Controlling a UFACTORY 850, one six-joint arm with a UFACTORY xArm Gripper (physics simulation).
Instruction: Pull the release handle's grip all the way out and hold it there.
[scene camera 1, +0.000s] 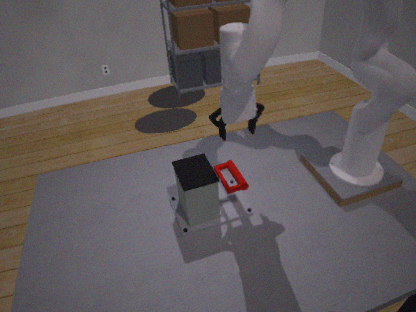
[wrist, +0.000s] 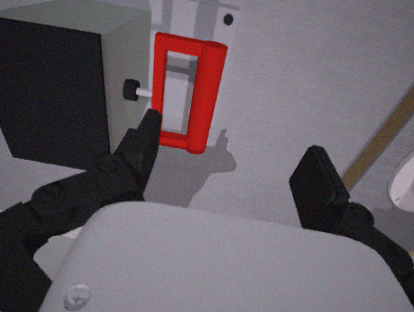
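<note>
The red release handle (scene camera 1: 242, 178) (wrist: 205, 97) is a rectangular loop with a thick round grip bar on its outer side. It stands out from the side of a pale green box with a black top (scene camera 1: 199, 200) (wrist: 126, 75), joined by a short light rod with a black collar (wrist: 131, 90). My gripper (scene camera 1: 237, 134) (wrist: 231, 148) is wide open and empty. In the scene view it hangs above and behind the handle, apart from it. In the wrist view the left finger's tip overlaps the handle's lower inner corner, and the right finger is well to the right of the grip.
The box stands on a clear base plate with dark bolts (scene camera 1: 185, 230) (wrist: 228, 19) on a grey mat (scene camera 1: 100, 240). The arm's wood-edged base (scene camera 1: 367, 194) (wrist: 382, 137) is on the right. A shelf rack (scene camera 1: 197, 89) with boxes stands behind.
</note>
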